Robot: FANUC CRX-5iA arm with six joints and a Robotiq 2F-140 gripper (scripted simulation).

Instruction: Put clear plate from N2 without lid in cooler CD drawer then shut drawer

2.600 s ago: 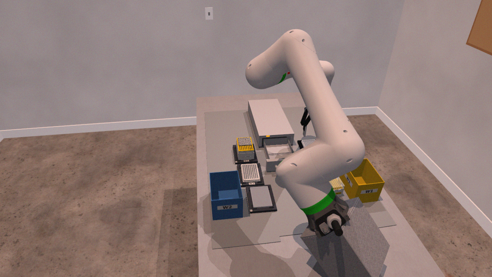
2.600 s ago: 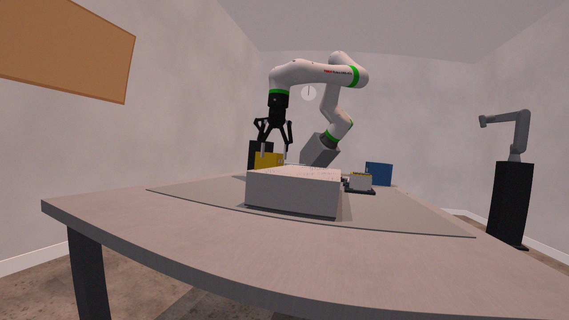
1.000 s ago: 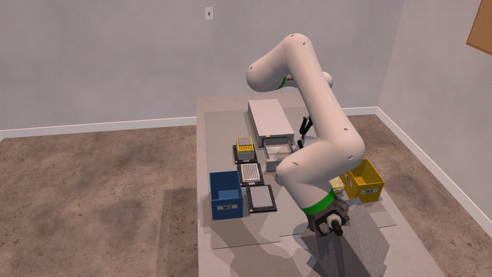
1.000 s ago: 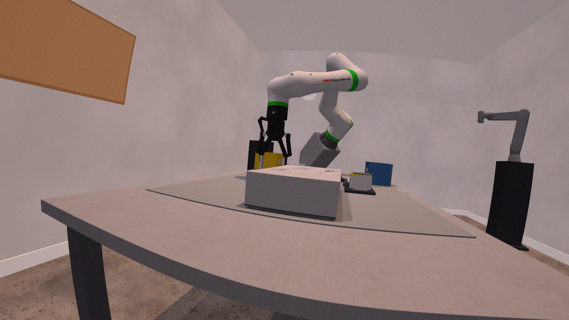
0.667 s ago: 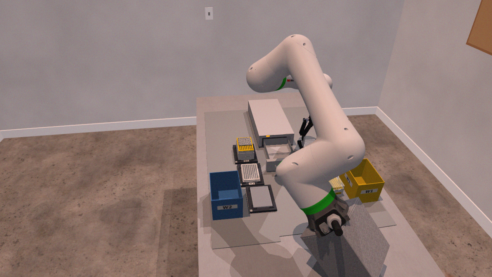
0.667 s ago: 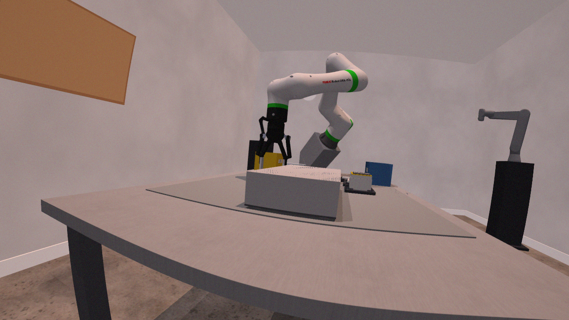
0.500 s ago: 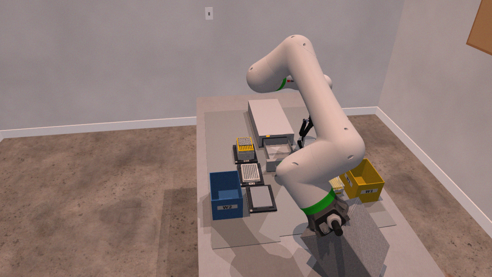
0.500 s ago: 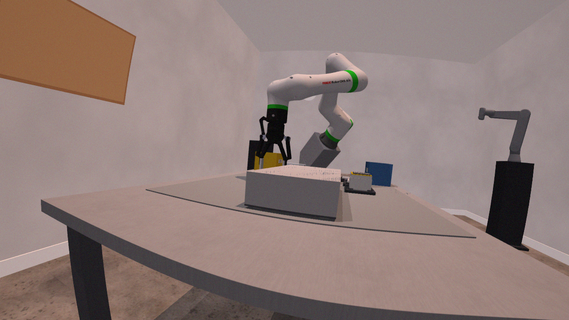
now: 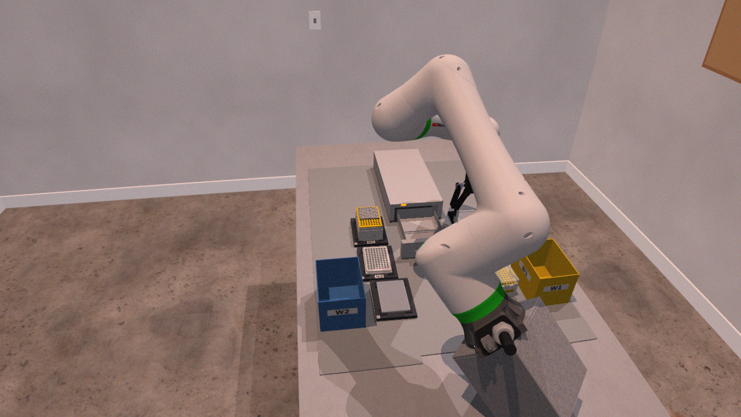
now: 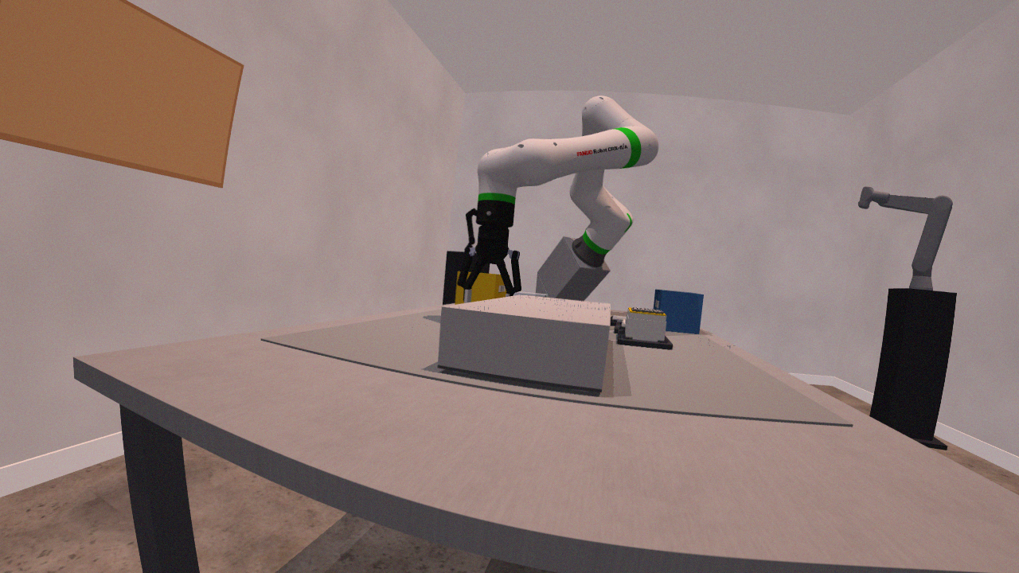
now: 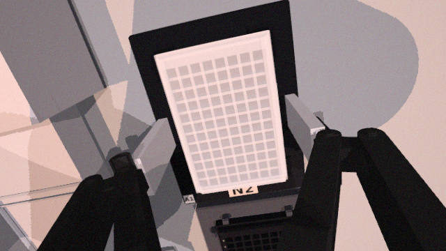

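The black nest N2 lies 3 cm below my hand. Also, from my hand: drawer (10 cm behind, 17 cm to the left, 1 cm below); then yellow bin W1 (31 cm behind, 21 cm to the right); then black plate (17 cm behind, 5 cm to the right, 2 cm below).
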